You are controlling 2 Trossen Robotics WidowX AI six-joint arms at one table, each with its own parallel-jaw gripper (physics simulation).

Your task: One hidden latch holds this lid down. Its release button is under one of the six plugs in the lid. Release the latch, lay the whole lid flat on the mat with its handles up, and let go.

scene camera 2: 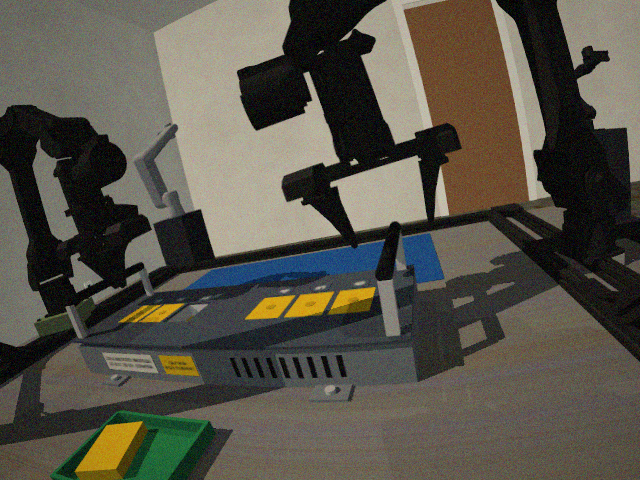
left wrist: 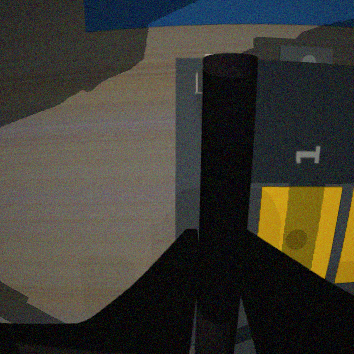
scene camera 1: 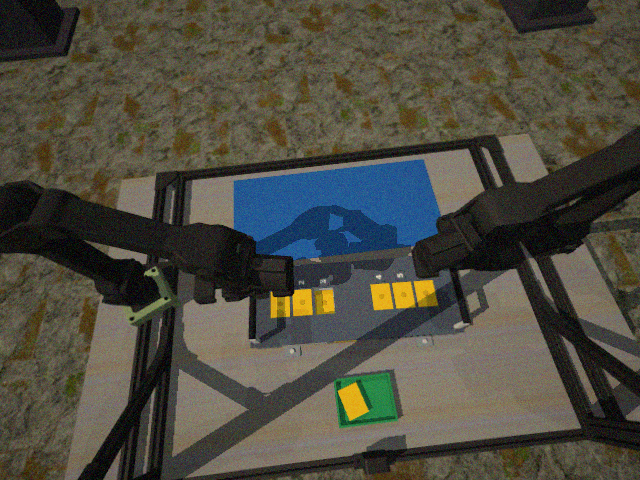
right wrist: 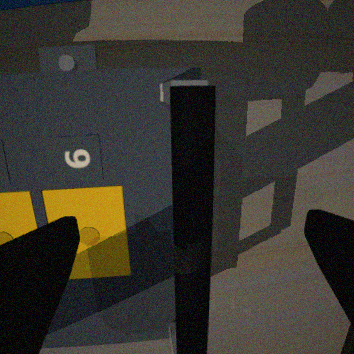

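Pixels of known places: left gripper, between the fingertips: (scene camera 2: 120, 287) (left wrist: 215, 239) (scene camera 1: 254, 292); right gripper, between the fingertips: (scene camera 2: 393, 237) (scene camera 1: 453, 270) (right wrist: 193, 225); left arm's base, origin of its link: (scene camera 2: 63, 309) (scene camera 1: 143, 294); right arm's base, origin of its link: (scene camera 2: 590, 252) (scene camera 1: 539, 246).
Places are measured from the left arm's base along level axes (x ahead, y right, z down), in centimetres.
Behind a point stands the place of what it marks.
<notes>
The grey lid (scene camera 1: 356, 294) @(x 40.7, y 27.8, z 0.0 cm) (scene camera 2: 222, 330) @(x 39.3, y 34.3, z 0.1 cm) (left wrist: 280, 125) @(x 26.9, y 14.0, z -0.3 cm) (right wrist: 140, 150) @(x 59.2, y 33.7, z 0.3 cm) lies level on its box. Position 3 is an open recess (scene camera 1: 324, 301) @(x 34.0, y 24.6, z 1.9 cm) (scene camera 2: 195, 311) @(x 34.2, y 21.6, z 1.3 cm); yellow shows inside it in scene camera 1. Yellow plugs sit in the other positions. One loose plug (scene camera 1: 353, 401) @(x 27.5, y 45.1, z 3.6 cm) (scene camera 2: 111, 446) @(x 27.7, y 45.2, z 3.6 cm) lies in the green tray (scene camera 1: 383, 392) @(x 33.9, y 47.3, z 4.8 cm) (scene camera 2: 173, 449) @(x 33.4, y 46.0, z 4.8 cm). My left gripper (scene camera 2: 119, 283) @(x 21.9, y 15.8, z -4.2 cm) (left wrist: 215, 239) @(x 21.9, y 15.8, z -4.2 cm) is shut on the left black handle (scene camera 1: 252, 320) @(x 18.9, y 21.6, z -6.5 cm) (left wrist: 229, 140) @(x 23.8, y 12.4, z -6.6 cm). My right gripper (scene camera 2: 392, 232) @(x 60.0, y 36.0, z -5.1 cm) (right wrist: 193, 225) @(x 60.0, y 36.0, z -5.1 cm) is open above the right handle (scene camera 1: 460, 297) @(x 56.7, y 41.2, z -5.8 cm) (scene camera 2: 389, 255) @(x 56.1, y 43.4, z -5.7 cm) (right wrist: 193, 150) @(x 61.3, y 33.4, z -5.8 cm), one finger either side.
The blue mat (scene camera 1: 330, 186) @(x 54.4, y -2.7, z 5.1 cm) (scene camera 2: 227, 276) @(x 37.1, y -8.7, z 5.1 cm) lies behind the box. Small bolted tabs (scene camera 1: 292, 351) @(x 22.0, y 29.5, z 4.5 cm) (scene camera 1: 424, 341) @(x 47.9, y 44.2, z 4.5 cm) (scene camera 2: 330, 391) @(x 48.0, y 44.6, z 4.5 cm) sit at its front edge. Dark frame rails border the table. A pale green bracket (scene camera 1: 149, 310) @(x -0.1, y 4.5, z 0.0 cm) (scene camera 2: 62, 320) @(x 1.9, y 5.0, z 1.1 cm) is at the left.
</notes>
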